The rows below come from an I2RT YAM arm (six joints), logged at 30 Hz.
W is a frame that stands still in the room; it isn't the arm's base.
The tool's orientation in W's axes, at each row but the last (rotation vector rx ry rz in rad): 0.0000, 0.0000, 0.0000; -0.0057, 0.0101, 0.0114; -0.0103, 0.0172, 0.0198; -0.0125, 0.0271, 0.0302; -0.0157, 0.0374, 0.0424; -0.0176, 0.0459, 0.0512; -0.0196, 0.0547, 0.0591; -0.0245, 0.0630, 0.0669; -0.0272, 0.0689, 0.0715
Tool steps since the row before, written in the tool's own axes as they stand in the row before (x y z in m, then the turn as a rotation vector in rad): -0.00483, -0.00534, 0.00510, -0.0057, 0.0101, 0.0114; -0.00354, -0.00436, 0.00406, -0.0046, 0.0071, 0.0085; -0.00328, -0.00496, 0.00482, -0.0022, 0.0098, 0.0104; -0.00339, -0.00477, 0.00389, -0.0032, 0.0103, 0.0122; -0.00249, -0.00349, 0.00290, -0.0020, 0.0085, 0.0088; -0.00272, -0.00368, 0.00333, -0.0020, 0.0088, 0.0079; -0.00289, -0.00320, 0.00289, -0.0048, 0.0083, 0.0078; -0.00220, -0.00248, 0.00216, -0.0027, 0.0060, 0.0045; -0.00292, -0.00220, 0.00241, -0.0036, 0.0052, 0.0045
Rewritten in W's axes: -0.00483, -0.00534, 0.00510, -0.0057, 0.0101, 0.0114; -0.00345, -0.00438, 0.00412, -0.0046, 0.0071, 0.0085; -0.00310, -0.00497, 0.00493, -0.0022, 0.0099, 0.0103; -0.00314, -0.00482, 0.00404, -0.0032, 0.0104, 0.0122; -0.00223, -0.00354, 0.00304, -0.0020, 0.0086, 0.0087; -0.00237, -0.00375, 0.00351, -0.0021, 0.0088, 0.0078; -0.00253, -0.00330, 0.00310, -0.0049, 0.0082, 0.0079; -0.00189, -0.00256, 0.00235, -0.0028, 0.0059, 0.0045; -0.00258, -0.00233, 0.00266, -0.0037, 0.0051, 0.0046
